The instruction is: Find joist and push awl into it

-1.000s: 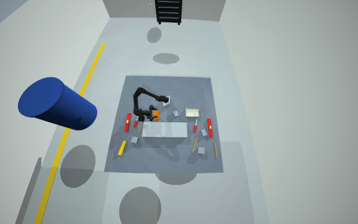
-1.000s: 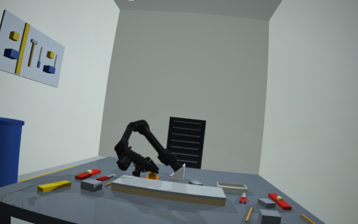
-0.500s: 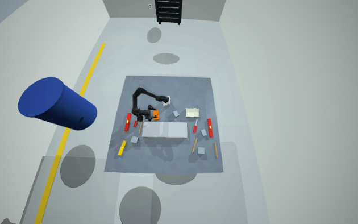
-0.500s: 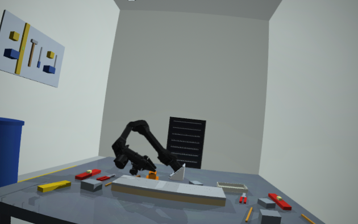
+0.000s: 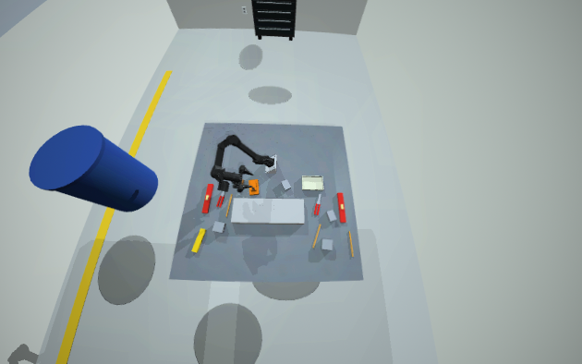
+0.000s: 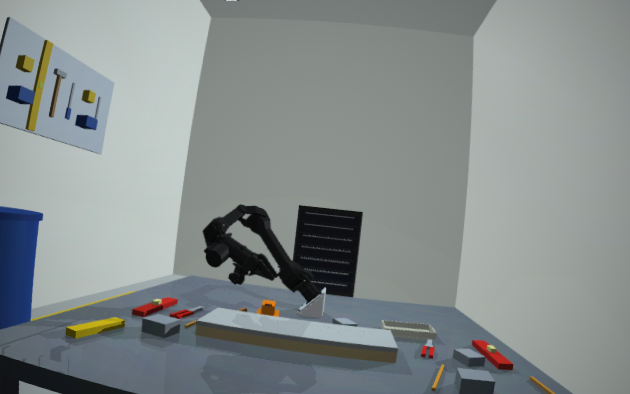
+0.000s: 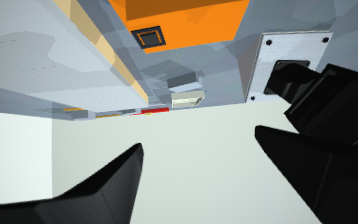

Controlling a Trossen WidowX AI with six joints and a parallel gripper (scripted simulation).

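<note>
My gripper tip is 10 cm above the orange stud finder, 2 cm short of it and 1 cm to the left of it. From my gripper tip the other things lie so: awl 13 cm below, 11 cm to the right, 2 cm ahead; then tray 44 cm to the left, 13 cm below, 6 cm behind; then yellow bar 42 cm ahead, 35 cm to the right, 13 cm below.
</note>
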